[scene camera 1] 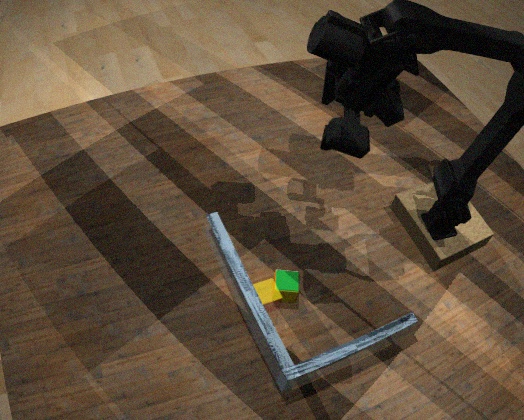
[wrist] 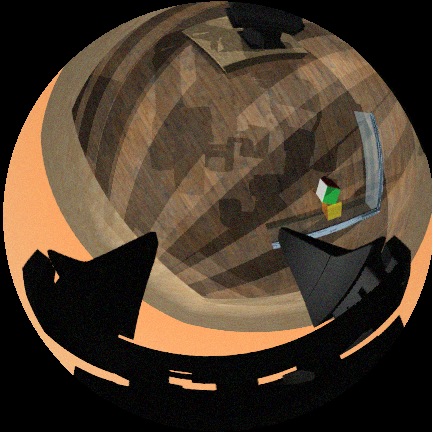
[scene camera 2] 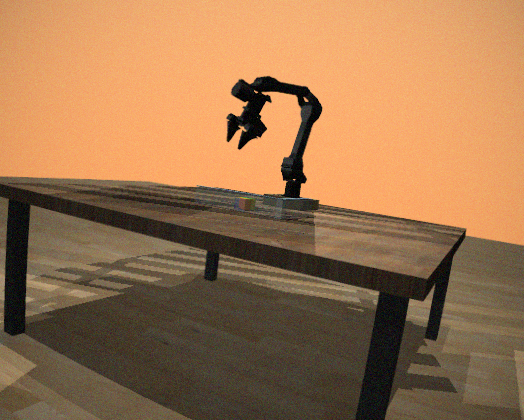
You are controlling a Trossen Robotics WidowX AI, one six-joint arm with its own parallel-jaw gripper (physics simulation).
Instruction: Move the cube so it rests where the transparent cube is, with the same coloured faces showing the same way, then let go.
Observation:
My gripper is open and holds nothing. I also see a grey L-shaped rail.
My gripper also shows in the wrist view and in scene camera 2.

